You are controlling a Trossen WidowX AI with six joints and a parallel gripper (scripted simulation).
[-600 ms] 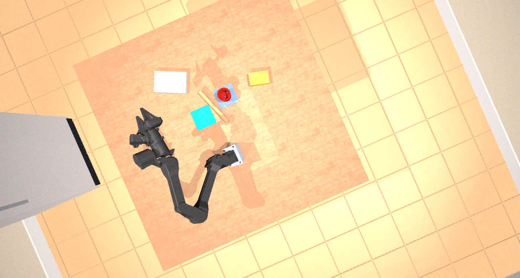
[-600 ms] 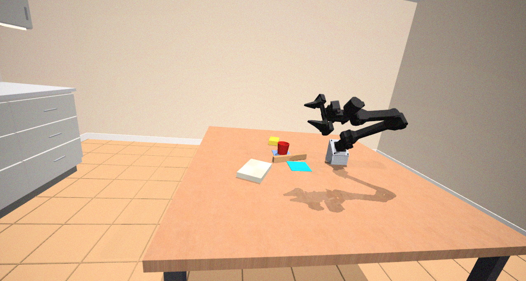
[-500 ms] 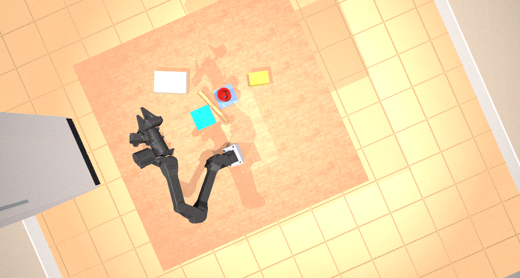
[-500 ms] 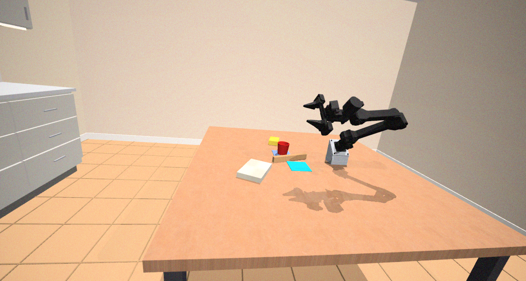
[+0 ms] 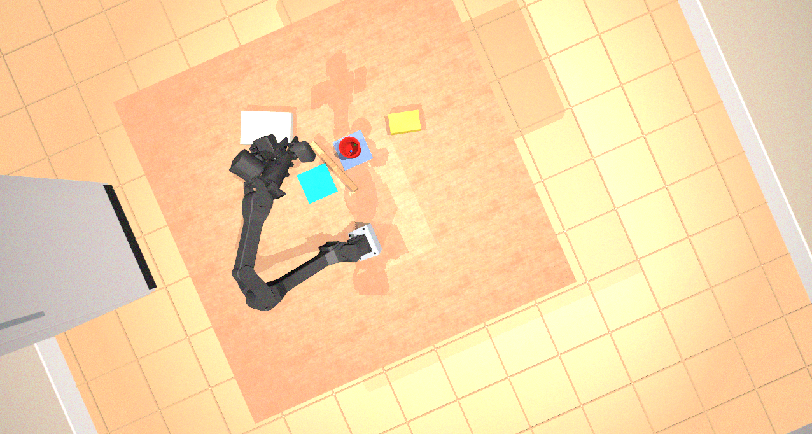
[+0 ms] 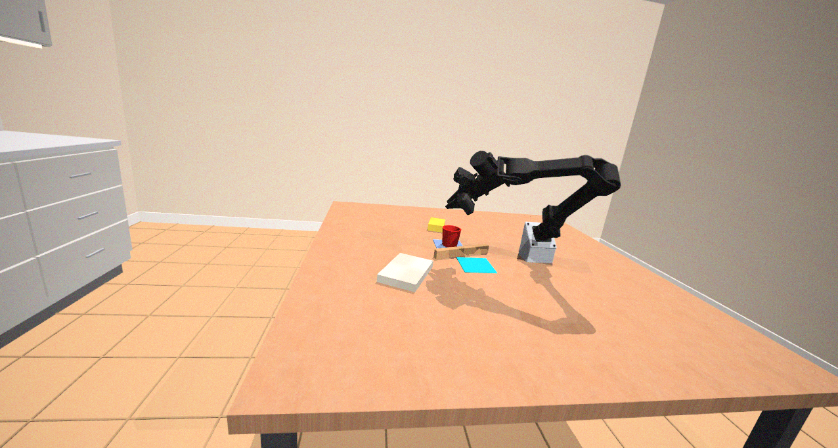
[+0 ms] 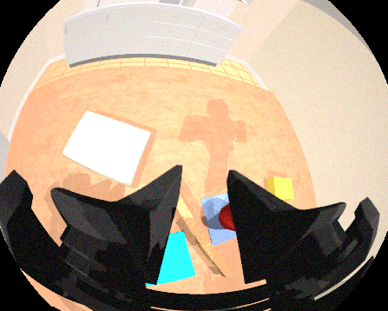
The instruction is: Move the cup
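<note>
The red cup lies 16 cm below my gripper tip, 14 cm to the right of it and 7 cm behind it. Round my gripper tip: cyan pad (21 cm below, 13 cm behind, 4 cm to the left); white box (19 cm below, 13 cm ahead, 11 cm to the left); wooden bar (20 cm below, 10 cm behind, 5 cm to the right).
</note>
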